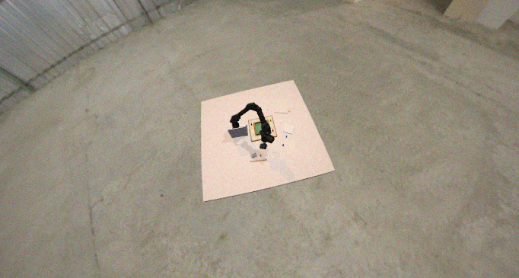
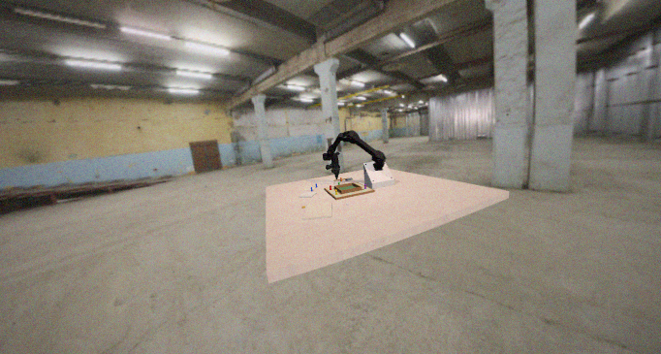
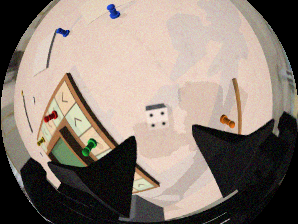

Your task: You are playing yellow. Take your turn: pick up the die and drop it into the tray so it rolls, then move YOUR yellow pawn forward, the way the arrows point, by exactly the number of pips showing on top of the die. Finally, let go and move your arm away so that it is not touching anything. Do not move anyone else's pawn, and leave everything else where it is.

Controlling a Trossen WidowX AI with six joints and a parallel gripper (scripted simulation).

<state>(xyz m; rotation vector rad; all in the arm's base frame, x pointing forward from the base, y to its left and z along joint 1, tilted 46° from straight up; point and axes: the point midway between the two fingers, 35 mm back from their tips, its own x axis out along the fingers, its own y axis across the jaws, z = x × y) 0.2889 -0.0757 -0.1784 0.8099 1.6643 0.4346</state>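
Right now my gripper tip is 4 cm above the white die and 1 cm short of it. Round my gripper tip: thin wooden stick 16 cm to the right, 9 cm behind, 5 cm below; small grey block 13 cm behind, 10 cm to the right, 5 cm below; green pawn 11 cm to the left, 3 cm below, 1 cm ahead.
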